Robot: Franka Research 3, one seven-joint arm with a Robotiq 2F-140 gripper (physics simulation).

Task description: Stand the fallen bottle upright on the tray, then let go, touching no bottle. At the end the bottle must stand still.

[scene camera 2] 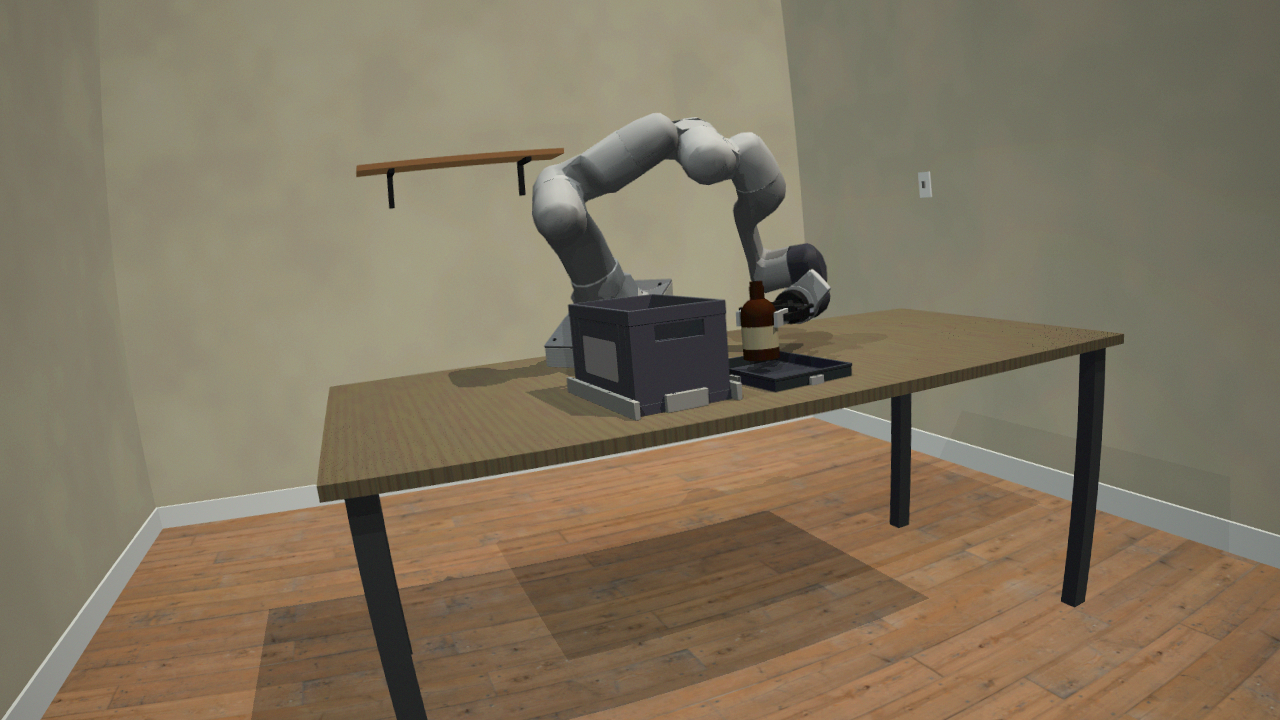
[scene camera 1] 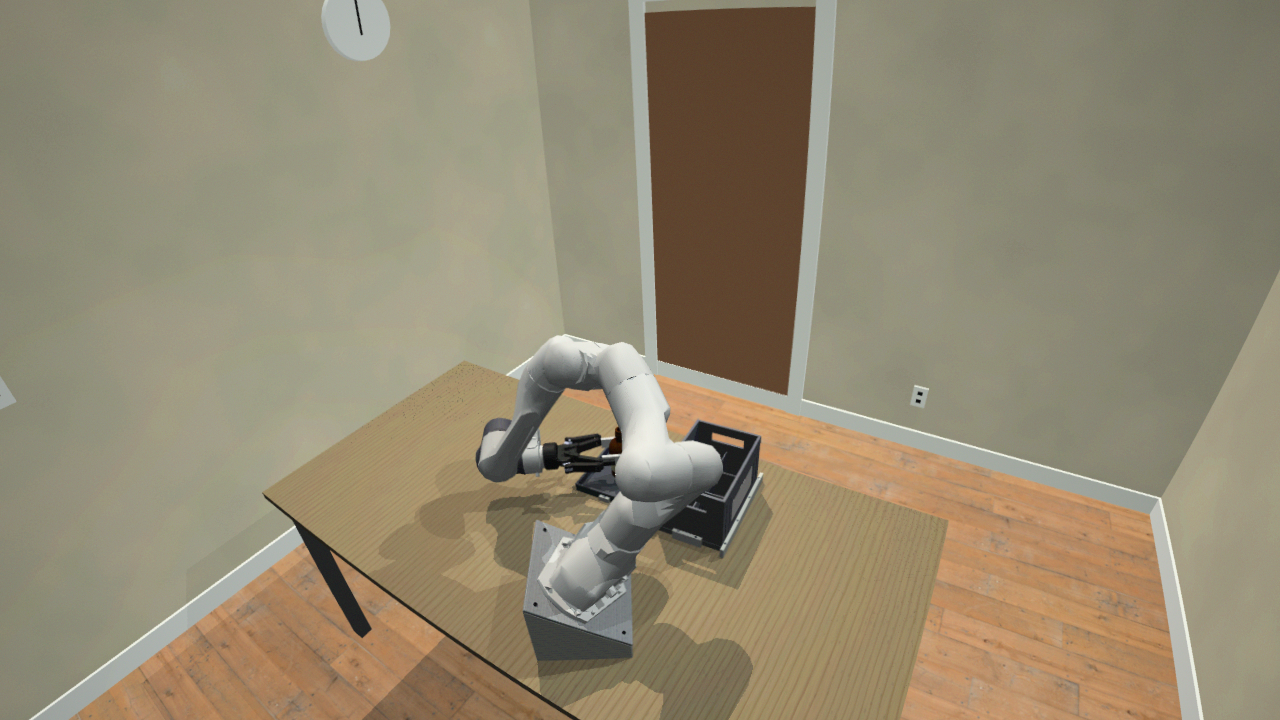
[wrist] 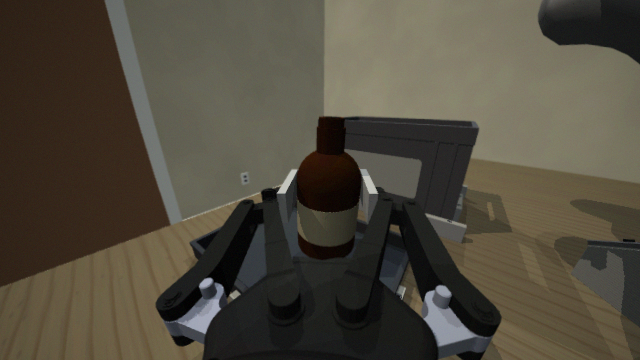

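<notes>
A brown bottle with a pale label [scene camera 1: 615, 444] [scene camera 2: 759, 338] [wrist: 328, 225] is upright between the finger pads. My gripper [scene camera 1: 612, 450] [scene camera 2: 759, 318] [wrist: 328, 180] lies level and is shut on the bottle around its upper body, one pad on each side. The bottle's base is over the dark, low-walled tray [scene camera 1: 594, 493] [scene camera 2: 796, 379] [wrist: 255, 259], at or very near its floor; whether it touches cannot be told. In scene camera 1 the arm hides part of the bottle and tray.
A dark, open-topped crate [scene camera 1: 702, 523] [scene camera 2: 680, 362] [wrist: 410, 134] stands right beside the tray, taller than its walls. Light strips [scene camera 2: 604, 396] edge the crate's foot. The arm's grey base block [scene camera 1: 581, 637] is on the wooden table [scene camera 1: 832, 573] [scene camera 2: 429, 429].
</notes>
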